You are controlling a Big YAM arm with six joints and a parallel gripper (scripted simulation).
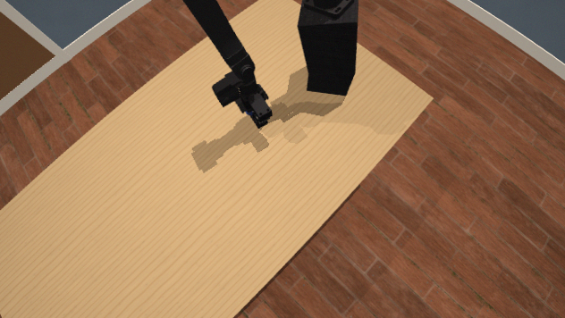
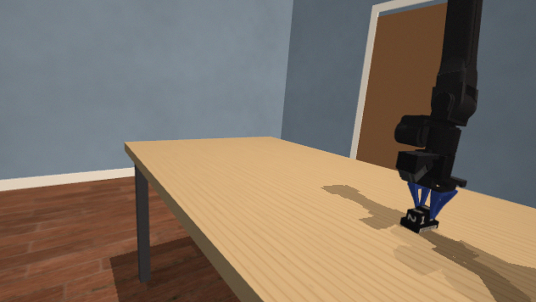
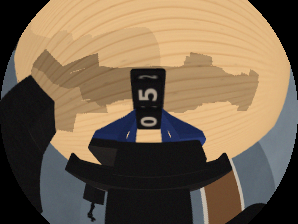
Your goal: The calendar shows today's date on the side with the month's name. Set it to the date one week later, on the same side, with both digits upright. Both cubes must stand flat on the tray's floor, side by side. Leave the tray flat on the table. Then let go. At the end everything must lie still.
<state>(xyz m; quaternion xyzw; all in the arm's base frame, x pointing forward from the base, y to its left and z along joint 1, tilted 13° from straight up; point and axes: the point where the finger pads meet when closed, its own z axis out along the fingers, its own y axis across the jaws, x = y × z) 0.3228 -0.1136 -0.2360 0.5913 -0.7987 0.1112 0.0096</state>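
The black tray lies 2 cm to the left of my hand and 2 cm below it. Round my hand: black cube: 3 cm to the left, 1 cm below, 1 cm ahead; then black date cube: right at my hand.
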